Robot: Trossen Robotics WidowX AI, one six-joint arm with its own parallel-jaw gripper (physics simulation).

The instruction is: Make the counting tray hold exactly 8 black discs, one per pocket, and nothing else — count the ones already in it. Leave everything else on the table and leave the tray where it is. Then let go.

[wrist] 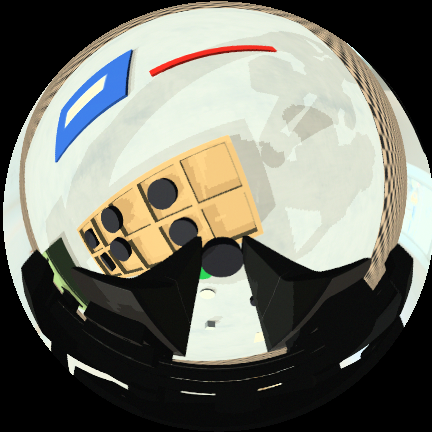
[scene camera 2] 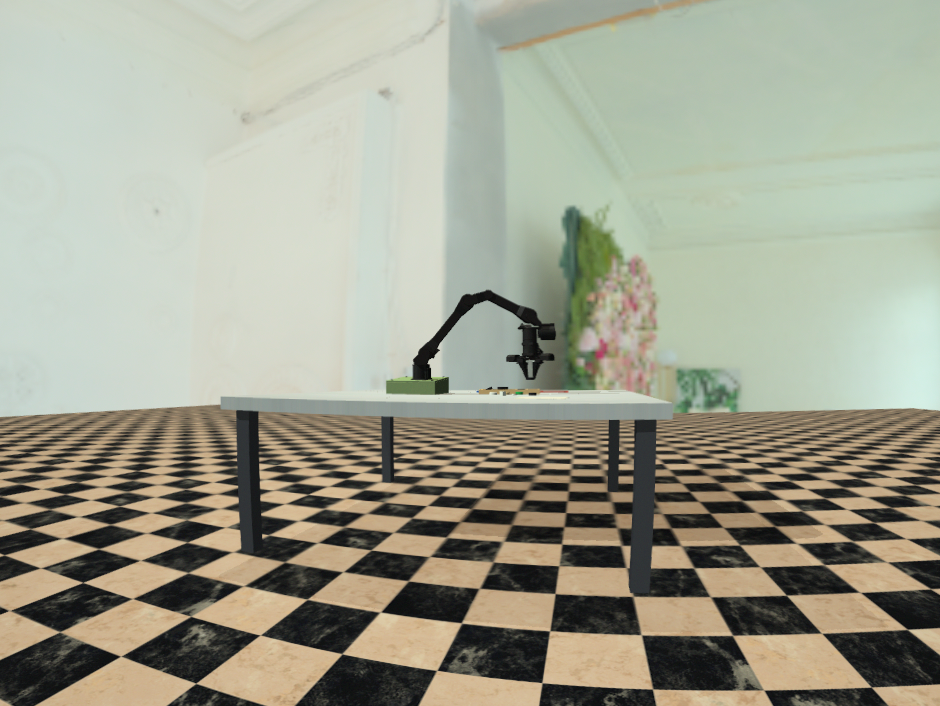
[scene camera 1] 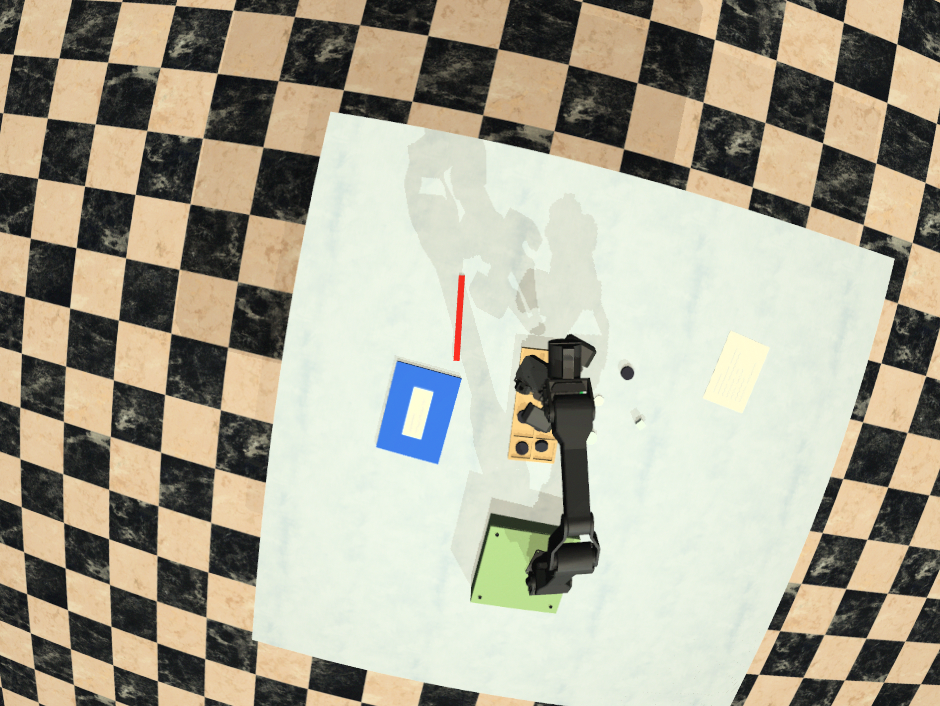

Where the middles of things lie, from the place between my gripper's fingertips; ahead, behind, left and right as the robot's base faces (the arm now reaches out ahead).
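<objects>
There is a red stick (wrist: 179,60) 22 cm to the left of my hand, 5 cm below it and 2 cm ahead of it. The tan counting tray (scene camera 1: 519,432) is 5 cm below my hand as well, and 9 cm behind it. Going by their middles, of the things named here the tray is the nearest to my hand.
</objects>
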